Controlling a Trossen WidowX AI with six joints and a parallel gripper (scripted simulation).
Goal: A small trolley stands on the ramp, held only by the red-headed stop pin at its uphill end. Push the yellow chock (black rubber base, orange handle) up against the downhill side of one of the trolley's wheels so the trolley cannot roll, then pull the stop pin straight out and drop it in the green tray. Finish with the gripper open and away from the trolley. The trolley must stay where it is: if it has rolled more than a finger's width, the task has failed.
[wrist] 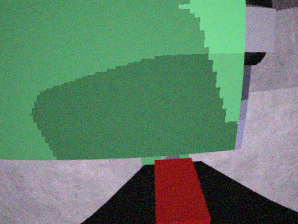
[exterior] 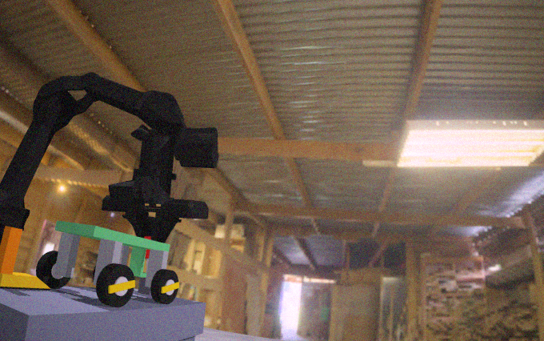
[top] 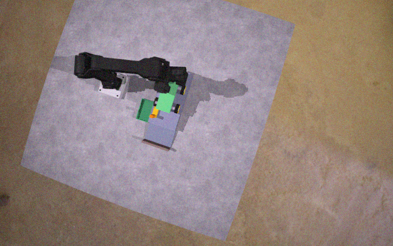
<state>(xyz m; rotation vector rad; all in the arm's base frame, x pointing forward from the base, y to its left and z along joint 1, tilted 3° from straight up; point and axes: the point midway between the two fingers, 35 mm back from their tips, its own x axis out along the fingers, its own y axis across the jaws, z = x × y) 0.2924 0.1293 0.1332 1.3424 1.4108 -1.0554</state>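
The yellow chock lies 2 cm behind my gripper tip, 20 cm to the right of it and 6 cm below it. Also, from my gripper tip: trolley (3 cm ahead, 10 cm to the right, 3 cm below); then stop pin (right at my gripper tip); then green tray (9 cm behind, 21 cm to the right, 15 cm below).
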